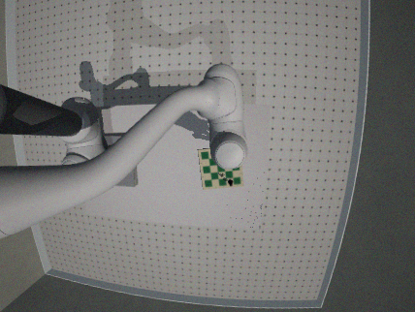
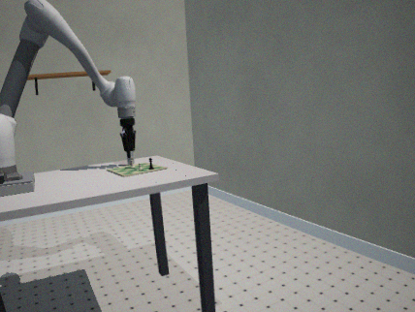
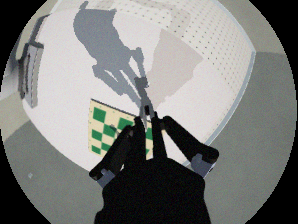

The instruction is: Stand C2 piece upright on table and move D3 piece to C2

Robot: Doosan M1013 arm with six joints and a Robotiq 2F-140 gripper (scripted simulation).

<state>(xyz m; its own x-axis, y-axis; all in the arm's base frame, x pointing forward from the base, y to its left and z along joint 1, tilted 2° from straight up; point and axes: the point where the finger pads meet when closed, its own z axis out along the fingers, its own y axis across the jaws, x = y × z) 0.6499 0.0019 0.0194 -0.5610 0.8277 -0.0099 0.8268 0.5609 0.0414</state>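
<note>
Now: hand 10 cm to the left of the pale piece, 4 cm past it and 1 cm above it. The rest, counted from my hand: chessboard 14 cm to the right, 5 cm behind, 4 cm below.
</note>
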